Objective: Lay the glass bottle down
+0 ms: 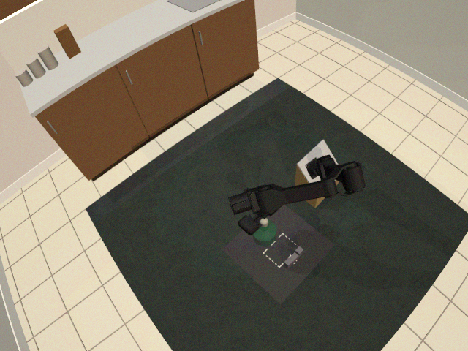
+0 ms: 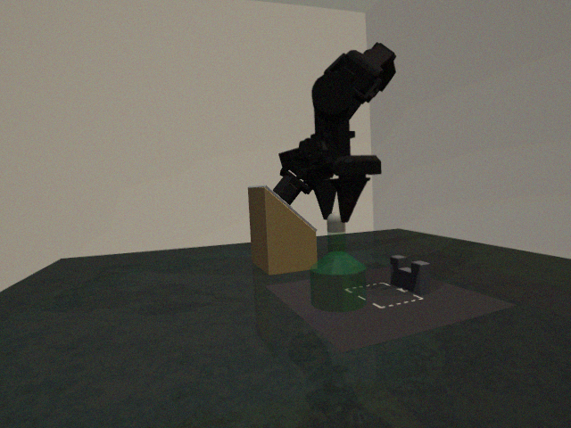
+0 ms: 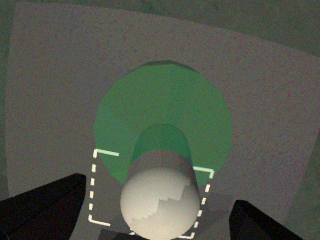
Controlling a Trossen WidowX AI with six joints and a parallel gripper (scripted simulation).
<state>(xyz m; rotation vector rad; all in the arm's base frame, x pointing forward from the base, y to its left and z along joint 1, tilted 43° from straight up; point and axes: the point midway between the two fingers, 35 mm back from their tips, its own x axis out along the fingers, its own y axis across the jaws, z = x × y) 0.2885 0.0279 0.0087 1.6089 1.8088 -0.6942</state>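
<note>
Now: gripper tip 50 mm above the green glass bottle. The rest, counted from my gripper tip: grey mat: 140 mm below, 80 mm to the left, 10 mm behind.
</note>
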